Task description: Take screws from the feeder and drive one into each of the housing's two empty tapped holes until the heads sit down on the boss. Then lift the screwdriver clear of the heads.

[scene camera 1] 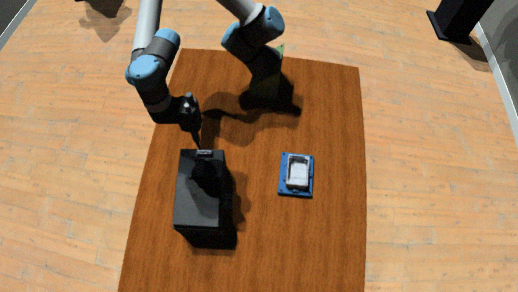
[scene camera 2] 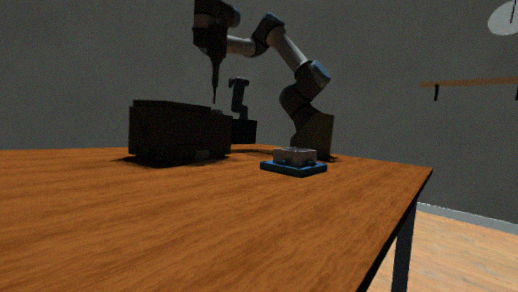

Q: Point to a dark screw feeder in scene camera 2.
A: At 163,131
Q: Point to a dark screw feeder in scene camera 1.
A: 214,164
